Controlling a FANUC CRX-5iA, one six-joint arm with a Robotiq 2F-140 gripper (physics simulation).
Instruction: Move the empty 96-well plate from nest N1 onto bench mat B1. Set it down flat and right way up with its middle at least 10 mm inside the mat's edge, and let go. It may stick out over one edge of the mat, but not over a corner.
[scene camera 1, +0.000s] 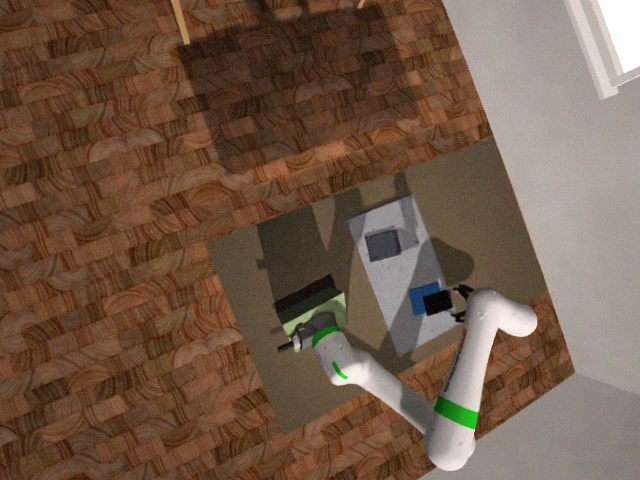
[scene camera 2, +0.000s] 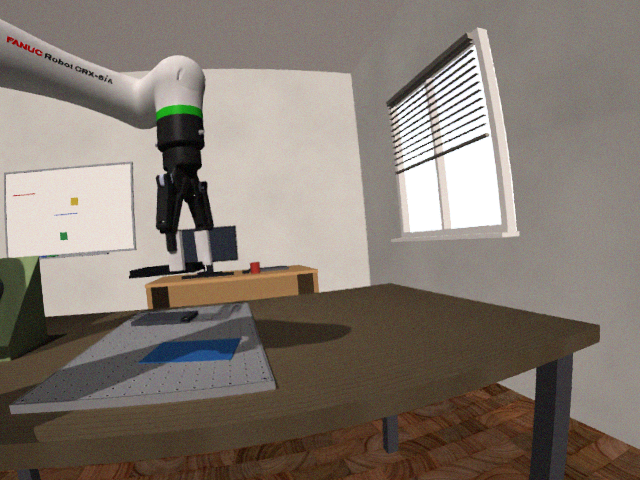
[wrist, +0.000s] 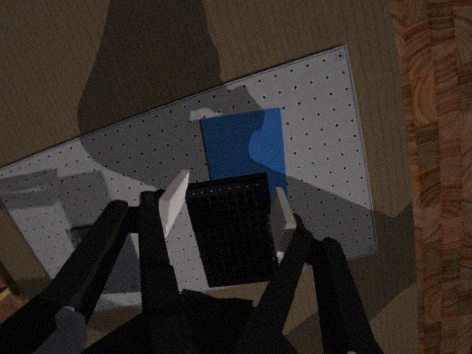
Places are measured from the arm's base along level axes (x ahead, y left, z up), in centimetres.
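Pixels of known places: gripper, fingertip midpoint: (scene camera 1: 448, 300) (scene camera 2: 192, 267) (wrist: 230, 192); arm's base at its link origin: (scene camera 1: 318, 323).
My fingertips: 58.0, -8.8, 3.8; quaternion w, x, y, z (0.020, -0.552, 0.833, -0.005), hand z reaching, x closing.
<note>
Ahead of a thing's pixels: the offset from my fingertips to its top centre, as dx, dy, dz. Level surfaces: height alone.
The black 96-well plate @[-5.0, +0.6, +1.0] (scene camera 1: 437, 302) (scene camera 2: 155, 271) (wrist: 232, 230) is held level, high above the pegboard. My gripper (scene camera 1: 453, 303) (scene camera 2: 192, 266) (wrist: 230, 192) is shut on it, one pale finger pad at each side. The blue bench mat B1 @[dz -15.6] (scene camera 1: 417, 300) (scene camera 2: 193, 350) (wrist: 242, 145) lies flat on the pegboard below; the plate covers part of it in scene camera 1 and the wrist view. The dark grey nest N1 @[-15.8, +30.0, -14.3] (scene camera 1: 383, 245) (scene camera 2: 162, 317) (wrist: 120, 265) holds no plate and lies toward the pegboard's other end, partly hidden by a finger in the wrist view.
The grey pegboard @[dz -15.8] (scene camera 1: 385, 273) (scene camera 2: 248, 379) (wrist: 325, 120) lies on the brown table @[dz -17.1] (scene camera 1: 480, 206) (scene camera 2: 413, 330). A green block (scene camera 1: 333, 304) (scene camera 2: 23, 304) stands on the table beside the arm's base. A wooden desk (scene camera 2: 232, 289) with a monitor (scene camera 2: 224, 242) stands in the background.
</note>
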